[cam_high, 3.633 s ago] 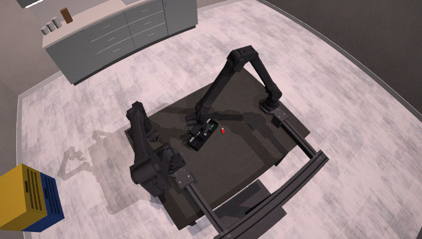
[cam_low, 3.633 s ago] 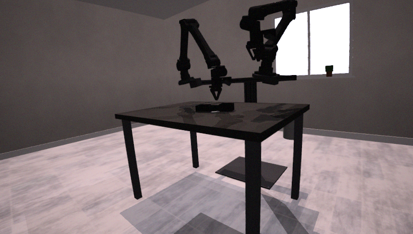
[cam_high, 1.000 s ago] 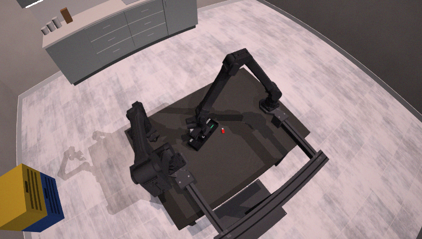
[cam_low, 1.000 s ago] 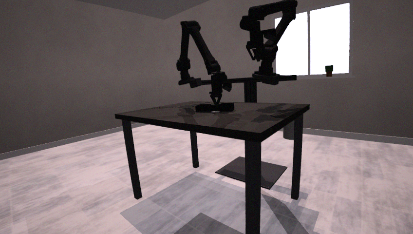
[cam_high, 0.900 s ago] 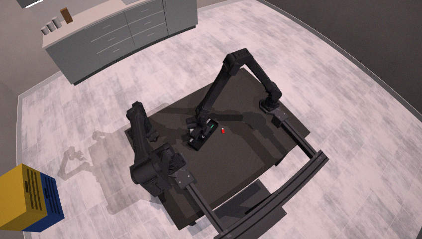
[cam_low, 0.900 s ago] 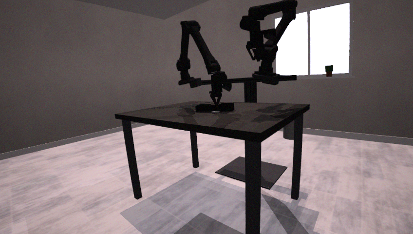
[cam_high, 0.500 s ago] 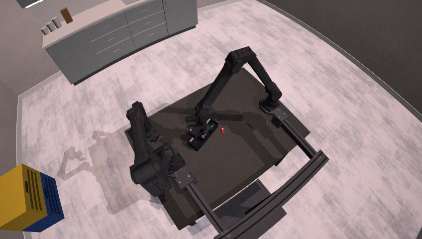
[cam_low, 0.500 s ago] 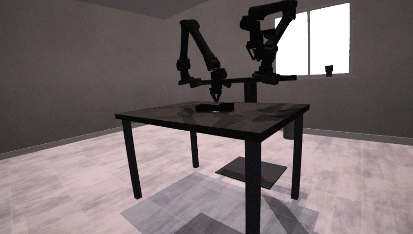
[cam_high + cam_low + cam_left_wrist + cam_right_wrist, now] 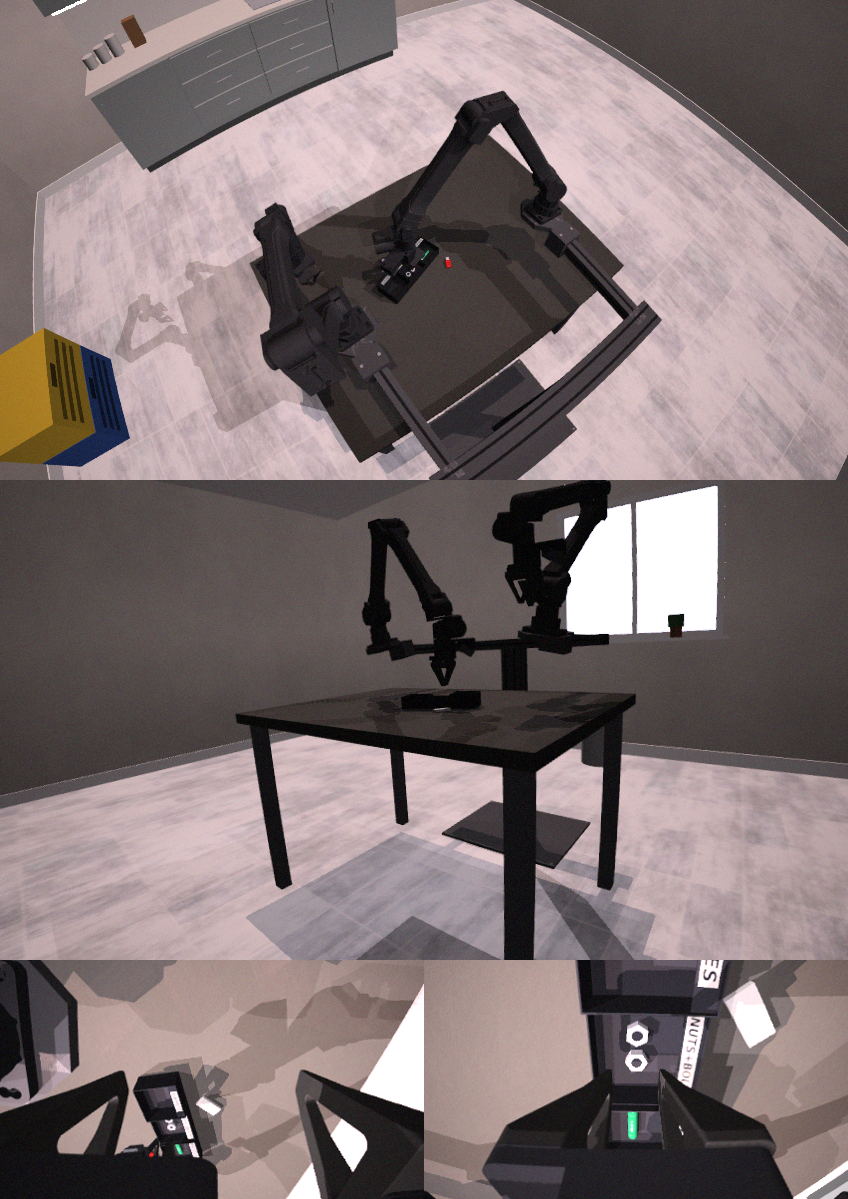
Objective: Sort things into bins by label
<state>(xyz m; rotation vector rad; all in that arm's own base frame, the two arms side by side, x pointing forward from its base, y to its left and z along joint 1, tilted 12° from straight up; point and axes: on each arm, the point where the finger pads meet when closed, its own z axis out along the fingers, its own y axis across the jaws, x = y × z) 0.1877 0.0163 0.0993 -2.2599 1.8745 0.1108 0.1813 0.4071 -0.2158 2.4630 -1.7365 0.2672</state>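
Right now the black labelled bin is 60 mm below my right hand, 10 mm to the right of it and 10 mm ahead of it. From my right hand the other things lie so: red usb stick (150 mm to the right, 70 mm below, 30 mm behind); green battery (90 mm to the right, 70 mm below, 30 mm ahead); white card (80 mm below, 80 mm ahead, 50 mm to the left).
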